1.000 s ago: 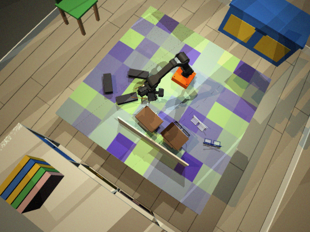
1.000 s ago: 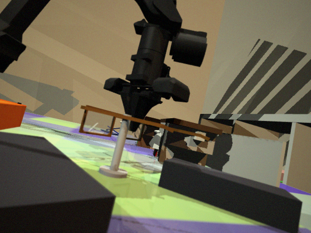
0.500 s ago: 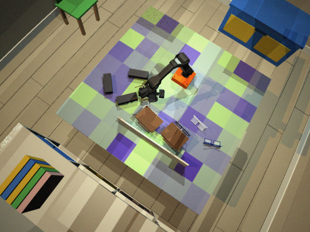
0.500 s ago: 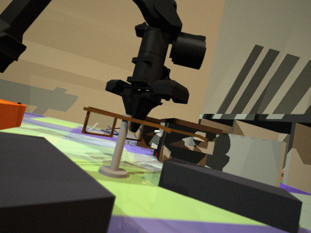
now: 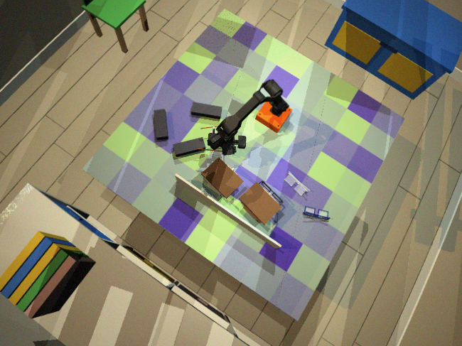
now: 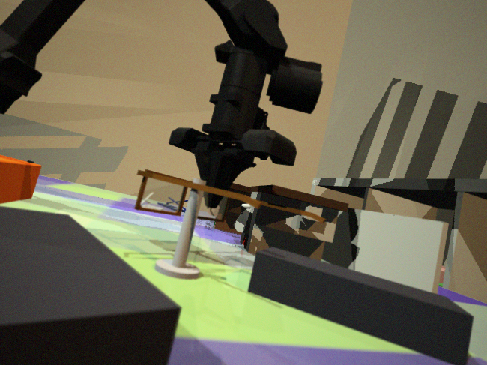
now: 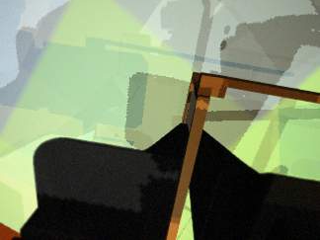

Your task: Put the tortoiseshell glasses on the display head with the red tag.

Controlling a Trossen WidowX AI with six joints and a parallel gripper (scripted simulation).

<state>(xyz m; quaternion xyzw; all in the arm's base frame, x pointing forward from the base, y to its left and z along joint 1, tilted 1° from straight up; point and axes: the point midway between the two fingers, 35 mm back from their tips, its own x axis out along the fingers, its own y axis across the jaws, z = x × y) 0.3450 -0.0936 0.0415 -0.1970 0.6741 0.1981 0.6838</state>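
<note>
My gripper tip is now 11 cm to the left of the thin pale post stand, 4 cm past it and 3 cm above it. Round my gripper tip: long plank (27 cm ahead, 20 cm to the left).
</note>
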